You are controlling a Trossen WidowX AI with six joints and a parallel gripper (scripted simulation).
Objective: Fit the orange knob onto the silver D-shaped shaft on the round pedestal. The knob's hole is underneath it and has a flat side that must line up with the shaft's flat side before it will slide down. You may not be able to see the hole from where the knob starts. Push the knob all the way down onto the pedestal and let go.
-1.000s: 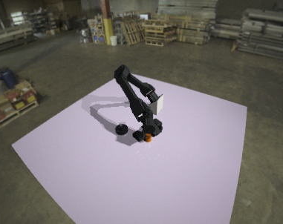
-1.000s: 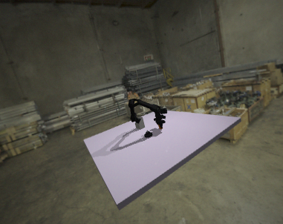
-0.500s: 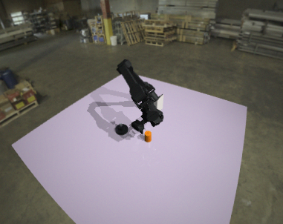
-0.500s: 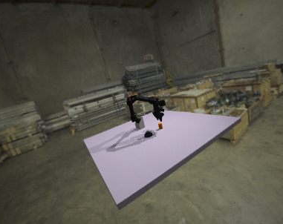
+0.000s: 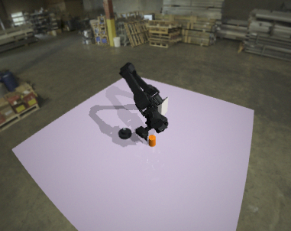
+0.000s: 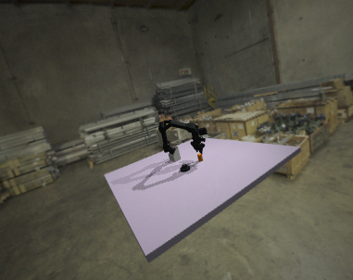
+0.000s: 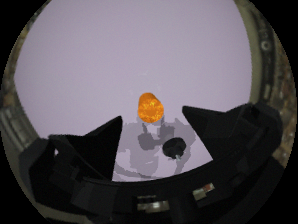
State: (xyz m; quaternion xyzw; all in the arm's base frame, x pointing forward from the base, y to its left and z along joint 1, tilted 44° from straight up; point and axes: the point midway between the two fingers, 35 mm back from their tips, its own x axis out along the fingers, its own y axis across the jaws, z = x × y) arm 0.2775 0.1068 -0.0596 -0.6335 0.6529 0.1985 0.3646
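Right now the orange knob is 3 cm below my gripper tip. Also, from my gripper tip: round pedestal (3 cm ahead, 19 cm to the right, 4 cm below).
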